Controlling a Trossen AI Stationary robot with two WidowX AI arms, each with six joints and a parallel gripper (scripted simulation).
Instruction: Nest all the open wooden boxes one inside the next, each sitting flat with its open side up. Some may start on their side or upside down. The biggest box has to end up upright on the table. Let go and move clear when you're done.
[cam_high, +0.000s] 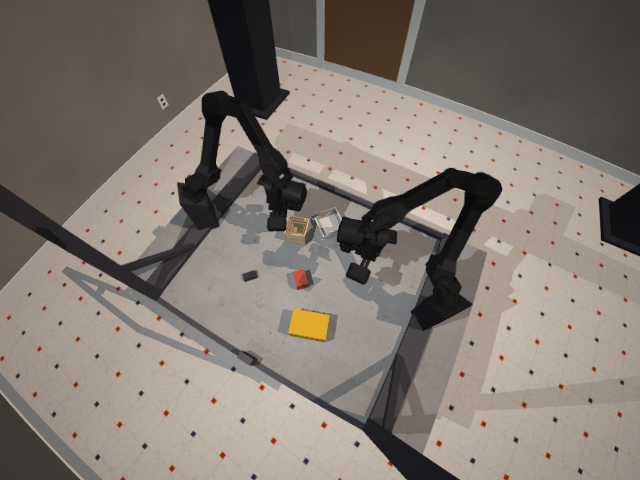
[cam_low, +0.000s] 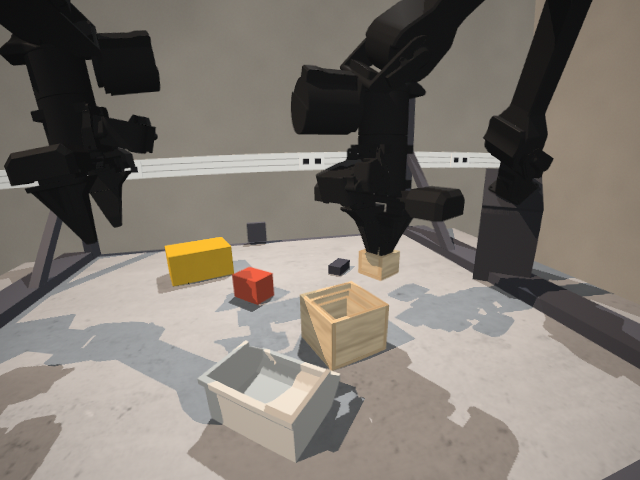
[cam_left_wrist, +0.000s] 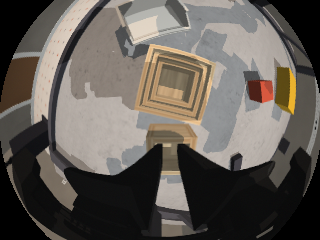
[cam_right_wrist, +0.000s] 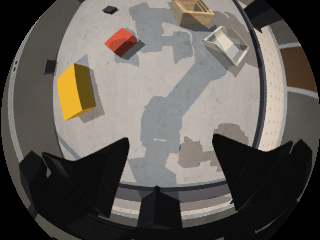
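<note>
Now: left hand 10 cm short of the white bin, 15 cm to the left of it and 11 cm above it. Round my left hand: red cube (16 cm behind, 15 cm to the right, 11 cm below); small dark block (22 cm behind, 2 cm to the left, 13 cm below); small wooden box (4 cm below).
</note>
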